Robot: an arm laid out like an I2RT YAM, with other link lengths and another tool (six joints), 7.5 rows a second.
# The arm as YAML. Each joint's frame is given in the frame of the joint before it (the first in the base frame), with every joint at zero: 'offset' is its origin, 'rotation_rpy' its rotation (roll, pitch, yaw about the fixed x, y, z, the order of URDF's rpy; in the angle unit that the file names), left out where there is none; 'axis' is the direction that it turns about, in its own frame. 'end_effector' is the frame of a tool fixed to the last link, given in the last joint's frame.
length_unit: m
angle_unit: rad
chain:
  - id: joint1
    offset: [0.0, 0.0, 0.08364]
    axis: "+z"
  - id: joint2
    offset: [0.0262, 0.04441, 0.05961]
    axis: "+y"
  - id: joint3
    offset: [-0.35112, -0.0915, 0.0]
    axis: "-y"
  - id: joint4
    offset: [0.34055, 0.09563, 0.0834]
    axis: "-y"
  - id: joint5
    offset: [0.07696, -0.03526, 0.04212]
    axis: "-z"
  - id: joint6
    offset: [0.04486, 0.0, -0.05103]
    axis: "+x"
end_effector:
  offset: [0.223, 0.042, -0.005]
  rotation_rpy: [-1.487, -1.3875, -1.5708]
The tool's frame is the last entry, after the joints.
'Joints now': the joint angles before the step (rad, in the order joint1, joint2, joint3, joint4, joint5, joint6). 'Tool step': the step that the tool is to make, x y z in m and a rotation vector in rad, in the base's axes. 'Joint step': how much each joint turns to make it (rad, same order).
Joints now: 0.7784, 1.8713, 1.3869, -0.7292, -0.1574, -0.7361
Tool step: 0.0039, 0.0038, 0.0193, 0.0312, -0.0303, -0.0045
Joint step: 0.0001, -0.0355, -0.0004, 0.0092, 0.0008, 0.0046
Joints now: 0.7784, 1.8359, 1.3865, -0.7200, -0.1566, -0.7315
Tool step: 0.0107, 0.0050, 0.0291, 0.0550, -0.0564, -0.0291
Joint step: -0.0030, -0.0572, -0.0113, 0.0364, 0.0115, 0.0237
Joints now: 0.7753, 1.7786, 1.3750, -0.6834, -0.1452, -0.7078
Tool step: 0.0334, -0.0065, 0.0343, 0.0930, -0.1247, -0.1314
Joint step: -0.0174, -0.1079, -0.0899, 0.1456, 0.0776, 0.0862
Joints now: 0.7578, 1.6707, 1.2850, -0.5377, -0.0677, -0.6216
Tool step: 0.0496, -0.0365, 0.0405, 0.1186, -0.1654, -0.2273
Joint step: -0.0431, -0.1457, -0.1523, 0.2088, 0.1424, 0.1190
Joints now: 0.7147, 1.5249, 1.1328, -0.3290, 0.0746, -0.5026
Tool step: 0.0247, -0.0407, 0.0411, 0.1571, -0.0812, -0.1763
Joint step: -0.0623, -0.1346, -0.1213, 0.1365, 0.0488, 0.1255
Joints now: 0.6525, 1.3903, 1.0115, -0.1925, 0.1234, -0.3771
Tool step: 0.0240, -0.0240, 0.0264, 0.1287, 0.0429, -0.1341
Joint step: -0.0664, -0.0159, 0.0313, -0.0247, -0.0114, 0.1469
